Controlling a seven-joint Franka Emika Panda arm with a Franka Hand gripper.
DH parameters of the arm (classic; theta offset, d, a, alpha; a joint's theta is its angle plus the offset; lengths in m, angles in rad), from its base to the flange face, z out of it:
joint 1: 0 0.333 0 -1.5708
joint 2: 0 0 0 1.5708
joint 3: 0 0.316 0.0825 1.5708
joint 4: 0 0 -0.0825 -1.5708
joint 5: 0 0.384 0 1.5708
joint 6: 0 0 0.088 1.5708
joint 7: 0 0.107 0 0
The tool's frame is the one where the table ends.
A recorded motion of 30 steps. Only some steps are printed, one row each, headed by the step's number.
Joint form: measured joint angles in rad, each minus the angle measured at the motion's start. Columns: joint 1, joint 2, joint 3, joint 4, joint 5, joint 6, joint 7.
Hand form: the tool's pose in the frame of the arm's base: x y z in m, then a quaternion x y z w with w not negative. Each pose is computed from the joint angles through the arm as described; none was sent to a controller.
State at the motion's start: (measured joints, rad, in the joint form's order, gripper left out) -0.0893 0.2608 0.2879 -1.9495 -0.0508 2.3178 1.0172
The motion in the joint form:
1: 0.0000 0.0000 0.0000 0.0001 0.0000 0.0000 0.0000
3: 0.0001 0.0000 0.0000 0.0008 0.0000 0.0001 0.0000
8: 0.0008 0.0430 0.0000 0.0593 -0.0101 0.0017 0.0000
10: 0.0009 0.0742 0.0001 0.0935 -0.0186 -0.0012 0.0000
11: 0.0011 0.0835 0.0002 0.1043 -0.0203 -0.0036 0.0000
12: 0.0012 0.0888 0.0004 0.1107 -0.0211 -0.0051 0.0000
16: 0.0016 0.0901 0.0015 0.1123 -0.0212 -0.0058 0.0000
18: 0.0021 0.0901 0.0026 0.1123 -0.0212 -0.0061 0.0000
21: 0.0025 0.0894 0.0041 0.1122 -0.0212 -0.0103 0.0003
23: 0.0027 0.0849 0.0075 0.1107 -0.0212 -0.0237 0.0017
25: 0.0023 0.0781 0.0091 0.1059 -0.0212 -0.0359 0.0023
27: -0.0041 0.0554 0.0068 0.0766 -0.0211 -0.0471 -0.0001
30: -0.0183 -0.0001 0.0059 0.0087 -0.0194 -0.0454 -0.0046
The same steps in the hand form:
1: 0.6068 0.1131 0.3634 -0.91933 0.38861 -0.03933 0.04768
3: 0.6070 0.1131 0.3637 -0.91932 0.38857 -0.03966 0.04791
8: 0.6233 0.1139 0.3649 -0.91911 0.38740 -0.04651 0.05470
10: 0.6325 0.1139 0.3612 -0.91944 0.38644 -0.04672 0.05576
11: 0.6352 0.1141 0.3602 -0.91949 0.38634 -0.04622 0.05607
12: 0.6368 0.1142 0.3597 -0.91951 0.38628 -0.04593 0.05634
16: 0.6370 0.1151 0.3596 -0.91977 0.38568 -0.04563 0.05656
18: 0.6368 0.1160 0.3596 -0.92006 0.38498 -0.04540 0.05669
21: 0.6361 0.1171 0.3597 -0.92048 0.38429 -0.04385 0.05584
23: 0.6340 0.1190 0.3606 -0.92127 0.38327 -0.03964 0.05286
25: 0.6313 0.1195 0.3615 -0.92183 0.38278 -0.03581 0.04930
27: 0.6233 0.1138 0.3607 -0.92176 0.38442 -0.03022 0.04093
30: 0.6062 0.1042 0.3632 -0.92105 0.38711 -0.02902 0.03123

